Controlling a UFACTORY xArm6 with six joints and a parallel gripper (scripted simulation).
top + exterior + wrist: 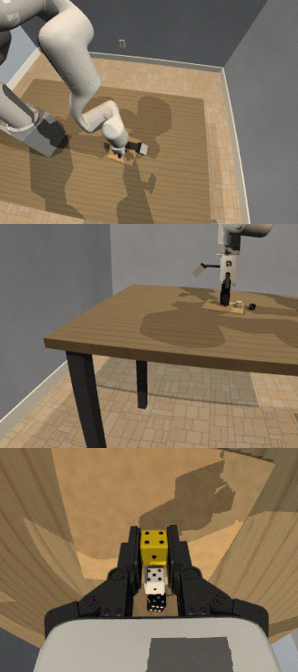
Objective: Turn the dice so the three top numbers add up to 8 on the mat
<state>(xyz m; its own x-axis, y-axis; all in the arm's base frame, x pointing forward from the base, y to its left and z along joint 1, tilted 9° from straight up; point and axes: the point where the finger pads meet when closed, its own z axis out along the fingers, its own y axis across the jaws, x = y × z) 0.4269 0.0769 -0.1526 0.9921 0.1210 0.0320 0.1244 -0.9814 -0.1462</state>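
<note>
The yellow die lies 10 mm below my hand. From my hand the other things lie so: black die 100 mm behind, 10 mm to the right, 20 mm below; then tan mat 30 mm below; then white die 50 mm behind, 10 mm to the right, 20 mm below.
</note>
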